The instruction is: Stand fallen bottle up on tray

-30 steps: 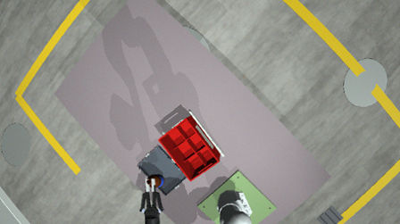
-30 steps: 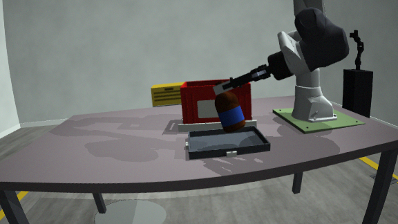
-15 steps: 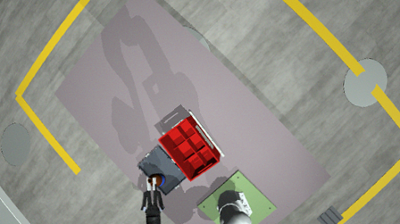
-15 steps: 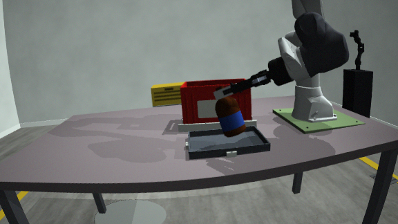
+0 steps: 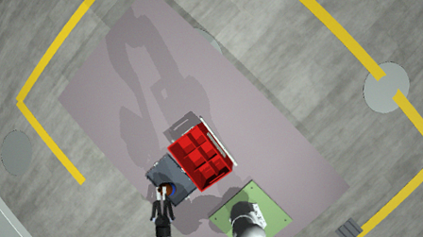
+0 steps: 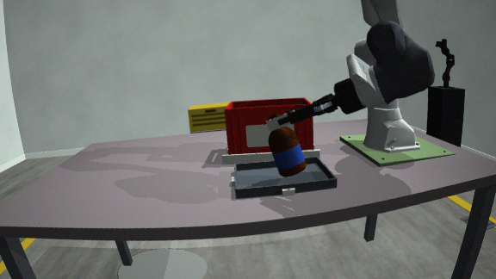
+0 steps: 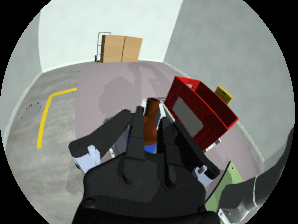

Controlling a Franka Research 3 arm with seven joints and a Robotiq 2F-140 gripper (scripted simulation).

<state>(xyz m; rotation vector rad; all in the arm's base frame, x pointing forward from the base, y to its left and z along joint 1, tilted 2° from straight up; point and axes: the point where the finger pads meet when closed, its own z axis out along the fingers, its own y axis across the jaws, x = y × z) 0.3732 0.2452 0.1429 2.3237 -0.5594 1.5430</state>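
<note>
Right now the glass bottle is 60 mm below my hand. Round my hand: tray: 10 mm ahead, 20 mm to the right, 150 mm below; red crate: 40 mm ahead, 270 mm to the right, 80 mm below.
</note>
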